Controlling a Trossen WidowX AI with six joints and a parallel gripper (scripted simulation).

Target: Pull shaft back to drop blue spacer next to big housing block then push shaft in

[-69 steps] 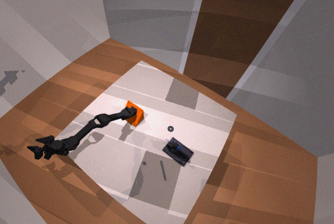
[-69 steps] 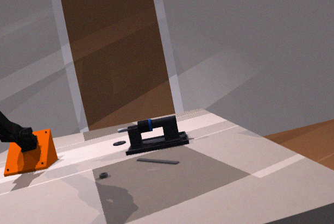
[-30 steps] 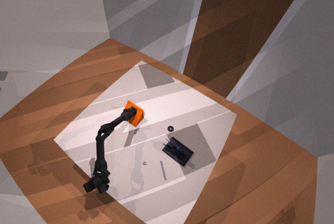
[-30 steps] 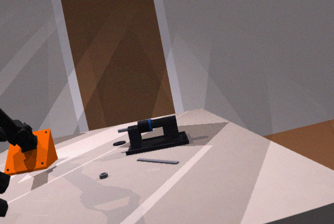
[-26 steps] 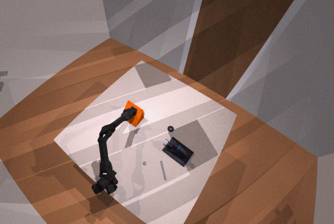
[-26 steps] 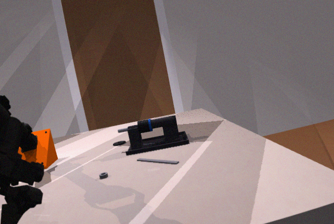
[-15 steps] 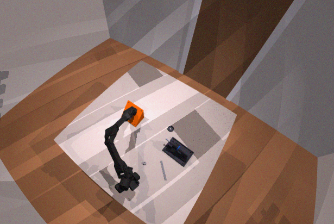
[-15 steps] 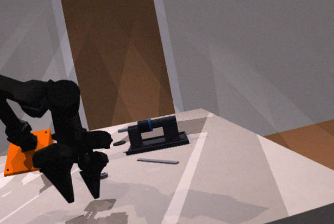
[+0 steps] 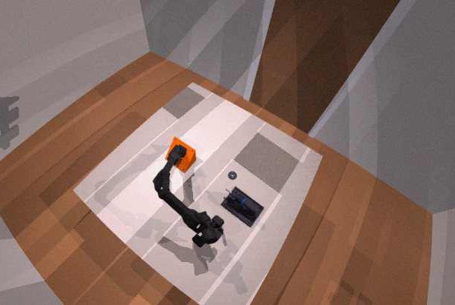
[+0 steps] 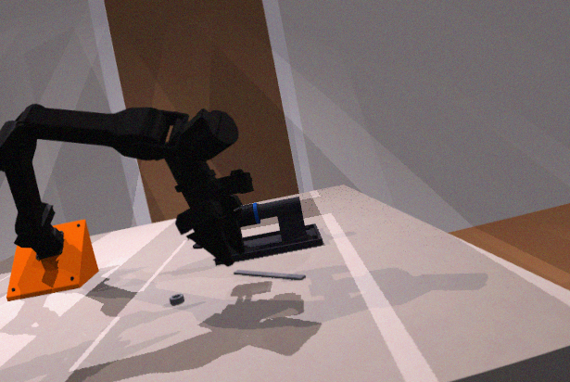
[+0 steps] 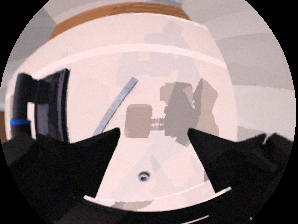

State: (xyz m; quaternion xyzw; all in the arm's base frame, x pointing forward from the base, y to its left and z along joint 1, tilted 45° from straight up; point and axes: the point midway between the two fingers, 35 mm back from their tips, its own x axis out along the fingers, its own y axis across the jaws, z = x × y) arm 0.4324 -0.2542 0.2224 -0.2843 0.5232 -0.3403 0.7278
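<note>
My gripper tip is now 10 mm short of the grey shaft, 280 mm to the right of it and 20 mm below it. The rest, counted from my gripper tip: flat bar (40 mm ahead, 70 mm to the left, 60 mm below); blue spacer (50 mm ahead, 270 mm to the left, 20 mm above).
</note>
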